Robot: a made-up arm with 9 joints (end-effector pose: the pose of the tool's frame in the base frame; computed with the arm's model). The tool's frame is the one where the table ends. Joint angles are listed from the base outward.
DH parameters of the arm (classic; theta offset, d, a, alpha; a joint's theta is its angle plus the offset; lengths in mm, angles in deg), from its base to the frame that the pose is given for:
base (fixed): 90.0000 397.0 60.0 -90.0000
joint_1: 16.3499 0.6 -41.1 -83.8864
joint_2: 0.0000 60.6 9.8 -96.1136
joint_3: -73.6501 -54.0 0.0 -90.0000
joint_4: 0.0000 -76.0 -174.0 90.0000
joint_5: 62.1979 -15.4 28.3 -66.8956
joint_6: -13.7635 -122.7 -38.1 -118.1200
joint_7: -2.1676 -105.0 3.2 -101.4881
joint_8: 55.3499 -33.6 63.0 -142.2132
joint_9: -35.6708 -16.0 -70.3 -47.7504
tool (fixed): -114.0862 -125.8 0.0 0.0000
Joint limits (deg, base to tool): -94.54..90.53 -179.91..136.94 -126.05..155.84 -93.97..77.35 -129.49..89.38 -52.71..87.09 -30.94..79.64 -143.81..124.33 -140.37..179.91
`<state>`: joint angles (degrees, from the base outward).
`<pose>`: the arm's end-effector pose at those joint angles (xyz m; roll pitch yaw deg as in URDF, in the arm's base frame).
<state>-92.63 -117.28 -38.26 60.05 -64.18 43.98 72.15 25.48 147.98</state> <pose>0.1821 0.2248 0.5273 -104.91 33.97 118.49</pose>
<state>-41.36 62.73 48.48 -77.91 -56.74 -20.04 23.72 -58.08 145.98</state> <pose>-0.2665 0.1715 0.1081 9.01 -4.81 -97.11</pose>
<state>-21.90 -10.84 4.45 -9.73 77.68 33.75 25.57 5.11 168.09</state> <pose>0.0137 0.0712 0.6340 174.62 -41.47 -55.08</pose>
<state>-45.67 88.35 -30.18 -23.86 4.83 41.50 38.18 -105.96 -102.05</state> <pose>-0.1551 0.1269 0.5223 176.62 -40.87 41.05</pose>
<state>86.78 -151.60 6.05 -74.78 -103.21 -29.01 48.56 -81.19 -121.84</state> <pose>0.3090 -0.1975 0.5073 152.35 44.26 -161.20</pose>
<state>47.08 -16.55 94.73 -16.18 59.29 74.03 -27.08 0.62 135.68</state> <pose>-0.0371 -0.1432 0.7178 -150.79 -17.12 -27.70</pose>
